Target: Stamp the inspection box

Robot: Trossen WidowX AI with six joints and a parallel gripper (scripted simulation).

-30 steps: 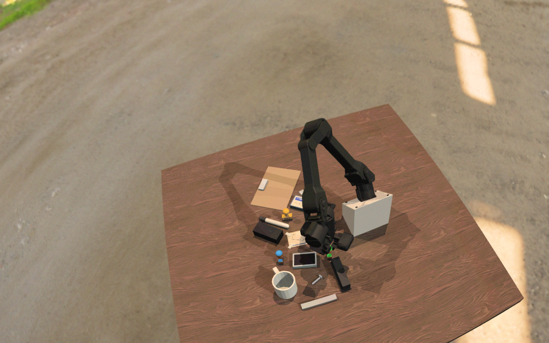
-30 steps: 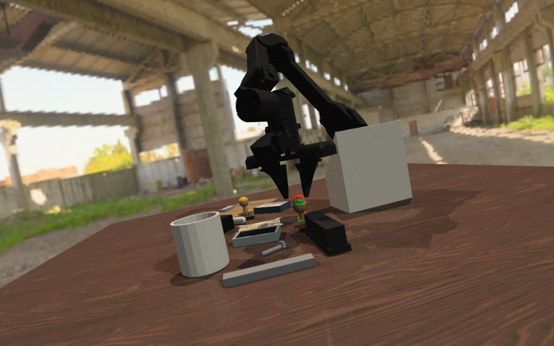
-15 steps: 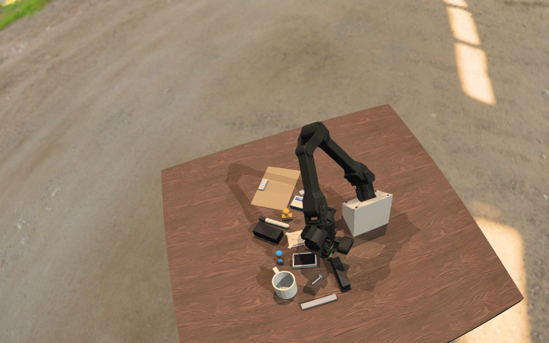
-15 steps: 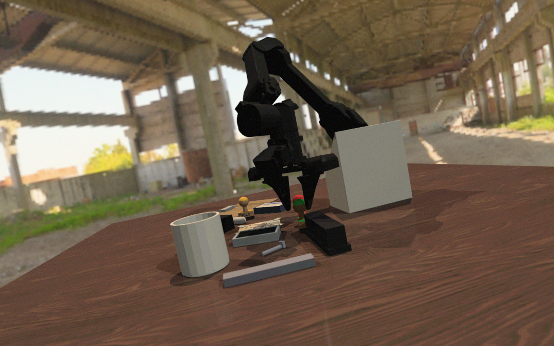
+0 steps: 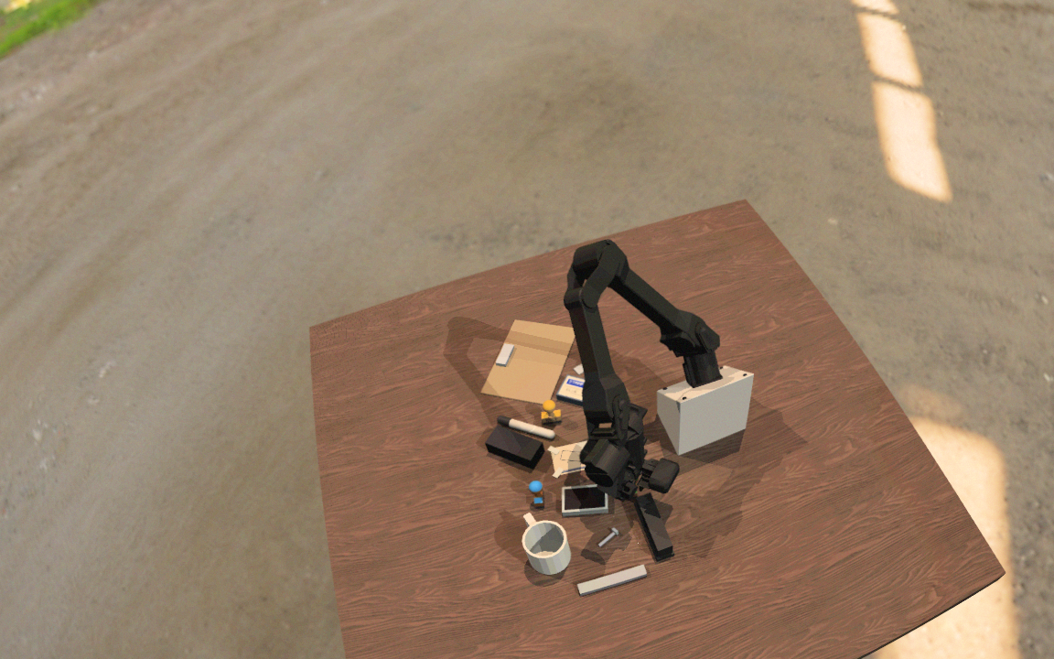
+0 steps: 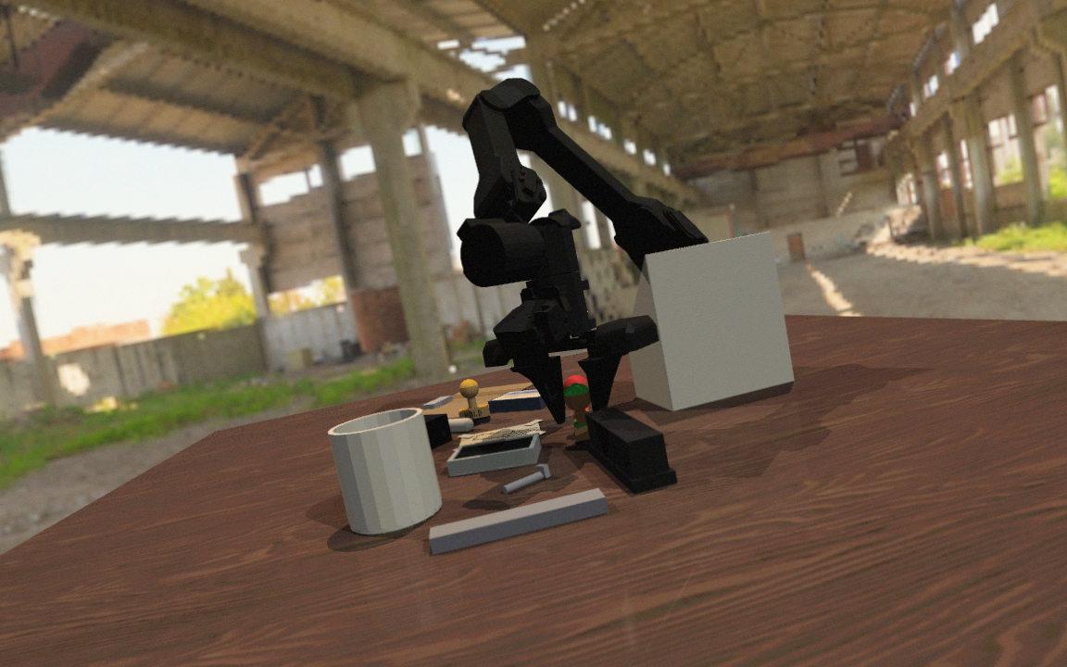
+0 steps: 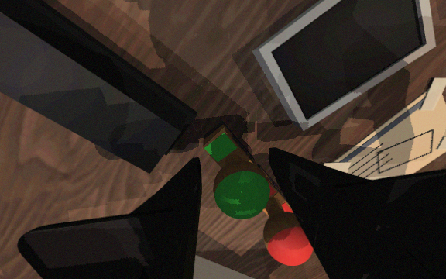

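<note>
Now: the green-knobbed stamp right at my gripper tip. From my gripper tip the other things lie so: ink pad: 9 cm ahead, 2 cm below; long black block: 2 cm behind, 10 cm to the left, 1 cm below; red-knobbed stamp: 1 cm behind, 5 cm to the right.
</note>
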